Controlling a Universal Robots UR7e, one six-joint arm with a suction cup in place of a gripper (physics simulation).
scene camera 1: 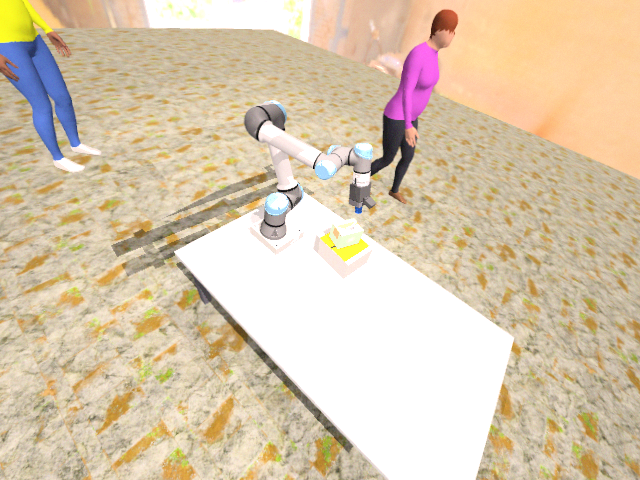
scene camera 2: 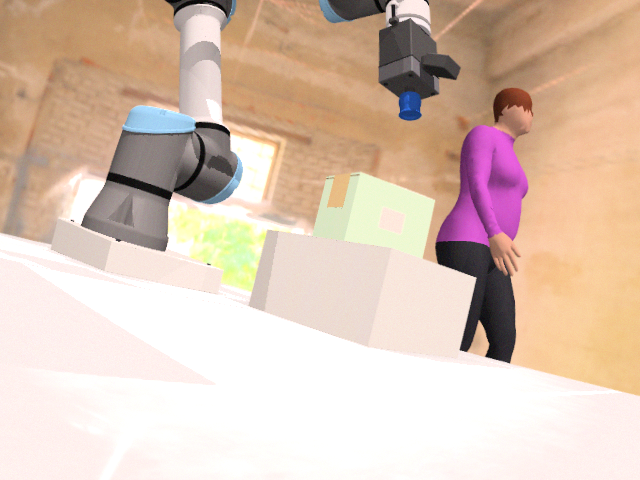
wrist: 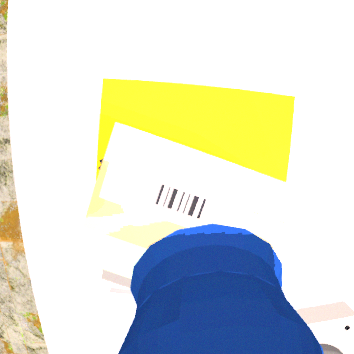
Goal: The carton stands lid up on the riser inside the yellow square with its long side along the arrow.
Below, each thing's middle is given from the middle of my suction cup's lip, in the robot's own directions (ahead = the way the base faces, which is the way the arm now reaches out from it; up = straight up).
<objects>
Now: the pale green carton (scene camera 2: 356, 207) 20 mm behind my suction cup and 180 mm below it. Also, from my suction cup: white riser (scene camera 2: 379, 297) 10 mm behind, 10 mm to the right, 290 mm below.
</objects>
